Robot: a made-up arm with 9 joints. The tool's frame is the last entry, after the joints.
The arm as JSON. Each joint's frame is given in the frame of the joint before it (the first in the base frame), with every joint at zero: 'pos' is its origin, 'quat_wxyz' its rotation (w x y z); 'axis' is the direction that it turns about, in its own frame. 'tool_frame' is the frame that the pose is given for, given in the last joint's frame.
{
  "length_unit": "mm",
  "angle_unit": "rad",
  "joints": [
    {
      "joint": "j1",
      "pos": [
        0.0,
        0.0,
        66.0
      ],
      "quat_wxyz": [
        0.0,
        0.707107,
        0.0,
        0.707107
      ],
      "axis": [
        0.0,
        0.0,
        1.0
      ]
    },
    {
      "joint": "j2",
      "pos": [
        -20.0,
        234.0,
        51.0
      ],
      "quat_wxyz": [
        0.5,
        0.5,
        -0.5,
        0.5
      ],
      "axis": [
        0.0,
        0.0,
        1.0
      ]
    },
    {
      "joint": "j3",
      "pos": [
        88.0,
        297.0,
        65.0
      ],
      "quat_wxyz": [
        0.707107,
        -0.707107,
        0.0,
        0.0
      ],
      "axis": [
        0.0,
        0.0,
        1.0
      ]
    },
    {
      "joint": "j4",
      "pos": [
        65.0,
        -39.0,
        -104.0
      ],
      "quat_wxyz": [
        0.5,
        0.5,
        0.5,
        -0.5
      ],
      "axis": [
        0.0,
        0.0,
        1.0
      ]
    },
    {
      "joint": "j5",
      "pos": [
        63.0,
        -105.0,
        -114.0
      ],
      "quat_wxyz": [
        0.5,
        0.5,
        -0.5,
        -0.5
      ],
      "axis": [
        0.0,
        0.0,
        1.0
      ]
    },
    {
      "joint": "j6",
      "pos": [
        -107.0,
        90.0,
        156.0
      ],
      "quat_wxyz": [
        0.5,
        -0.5,
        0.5,
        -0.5
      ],
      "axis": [
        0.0,
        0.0,
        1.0
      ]
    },
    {
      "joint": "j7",
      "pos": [
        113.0,
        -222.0,
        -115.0
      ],
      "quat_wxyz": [
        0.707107,
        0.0,
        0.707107,
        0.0
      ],
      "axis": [
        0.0,
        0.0,
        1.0
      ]
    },
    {
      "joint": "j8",
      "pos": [
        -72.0,
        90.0,
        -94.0
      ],
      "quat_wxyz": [
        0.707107,
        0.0,
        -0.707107,
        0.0
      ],
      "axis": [
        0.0,
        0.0,
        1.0
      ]
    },
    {
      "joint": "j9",
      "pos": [
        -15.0,
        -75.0,
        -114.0
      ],
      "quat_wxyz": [
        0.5,
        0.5,
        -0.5,
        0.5
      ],
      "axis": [
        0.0,
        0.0,
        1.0
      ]
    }
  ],
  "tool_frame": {
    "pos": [
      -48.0,
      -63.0,
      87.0
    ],
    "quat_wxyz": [
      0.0,
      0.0,
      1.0,
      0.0
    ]
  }
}
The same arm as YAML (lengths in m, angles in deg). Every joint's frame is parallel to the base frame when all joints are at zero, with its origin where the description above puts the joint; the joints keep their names.
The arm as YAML. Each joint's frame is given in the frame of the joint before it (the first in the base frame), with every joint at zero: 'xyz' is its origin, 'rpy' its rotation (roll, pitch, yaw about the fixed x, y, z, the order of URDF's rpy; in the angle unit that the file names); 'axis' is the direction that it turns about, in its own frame. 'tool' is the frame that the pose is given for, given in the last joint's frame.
units:
  length: m
  angle: deg
joints:
  - name: j1
    type: revolute
    origin:
      xyz: [0.0, 0.0, 0.066]
      rpy: [0.0, 0.0, 0.0]
    axis: "+x"
  - name: j2
    type: revolute
    origin:
      xyz: [0.051, -0.234, -0.02]
      rpy: [0.0, 0.0, 0.0]
    axis: "+y"
  - name: j3
    type: revolute
    origin:
      xyz: [0.088, 0.065, -0.297]
      rpy: [0.0, 0.0, 0.0]
    axis: "-z"
  - name: j4
    type: revolute
    origin:
      xyz: [0.065, 0.039, 0.104]
      rpy: [0.0, 0.0, 0.0]
    axis: "+y"
  - name: j5
    type: revolute
    origin:
      xyz: [-0.105, -0.114, 0.063]
      rpy: [0.0, 0.0, 0.0]
    axis: "-z"
  - name: j6
    type: revolute
    origin:
      xyz: [0.107, 0.09, -0.156]
      rpy: [0.0, 0.0, 0.0]
    axis: "-x"
  - name: j7
    type: revolute
    origin:
      xyz: [0.115, -0.113, -0.222]
      rpy: [0.0, 0.0, 0.0]
    axis: "-y"
  - name: j8
    type: revolute
    origin:
      xyz: [-0.072, 0.094, 0.09]
      rpy: [0.0, 0.0, 0.0]
    axis: "-x"
  - name: j9
    type: revolute
    origin:
      xyz: [0.114, 0.015, -0.075]
      rpy: [0.0, 0.0, 0.0]
    axis: "-z"
tool:
  origin:
    xyz: [0.048, -0.063, -0.087]
    rpy: [0.0, 0.0, 0.0]

